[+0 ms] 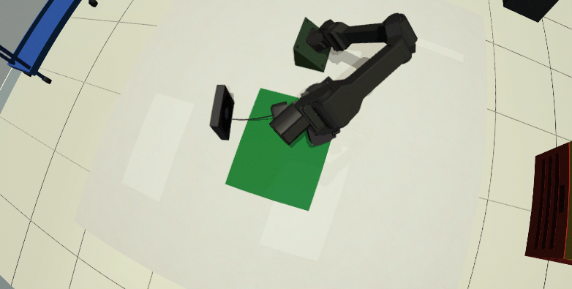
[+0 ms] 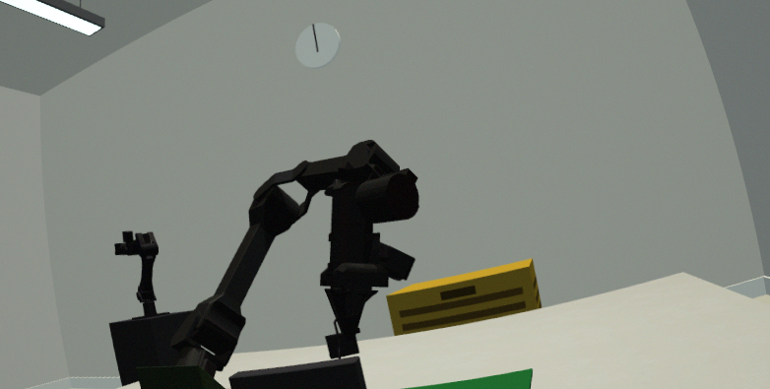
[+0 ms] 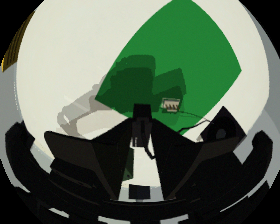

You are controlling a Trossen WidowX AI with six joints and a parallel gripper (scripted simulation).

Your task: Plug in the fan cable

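The four-pin fan header is 10 cm below my gripper tip, 7 cm to the right of it and 1 cm ahead of it. Round my gripper tip: black plug 1 cm to the right, 1 cm behind; then black fan 23 cm to the right, 5 cm ahead, 4 cm below; then green board 11 cm below, 8 cm ahead, 5 cm to the right.
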